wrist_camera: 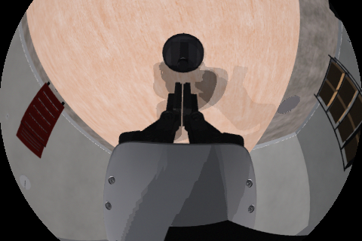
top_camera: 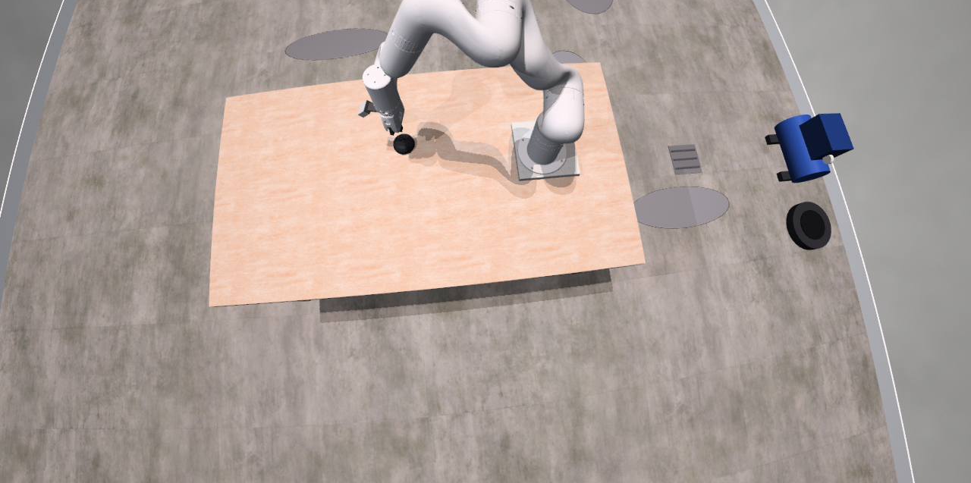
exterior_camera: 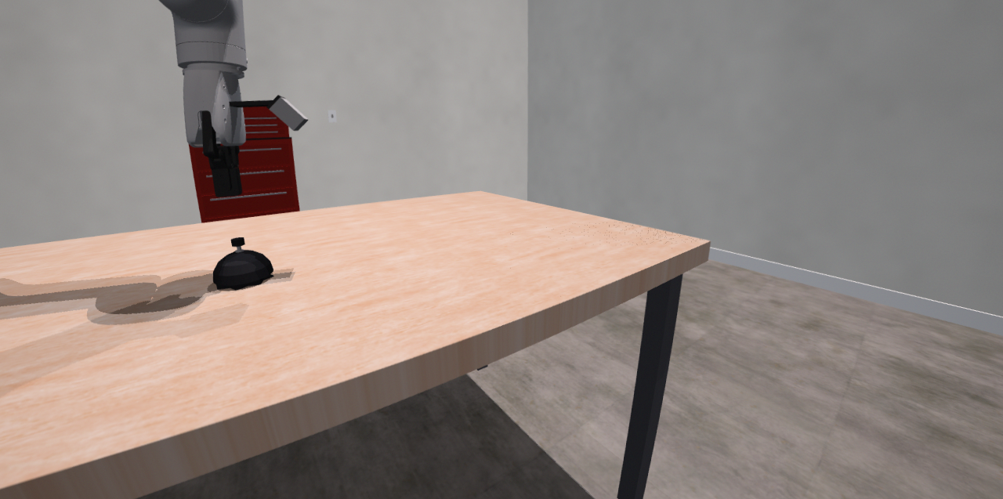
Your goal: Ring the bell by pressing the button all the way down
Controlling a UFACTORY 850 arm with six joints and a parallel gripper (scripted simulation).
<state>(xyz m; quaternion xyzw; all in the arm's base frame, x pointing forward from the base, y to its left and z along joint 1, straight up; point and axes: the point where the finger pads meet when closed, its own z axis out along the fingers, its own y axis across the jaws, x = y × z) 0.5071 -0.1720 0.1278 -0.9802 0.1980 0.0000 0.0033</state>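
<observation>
Now: hand 10 cm above the bell button. From my hand the other things lie so: black dome bell 11 cm below.
</observation>
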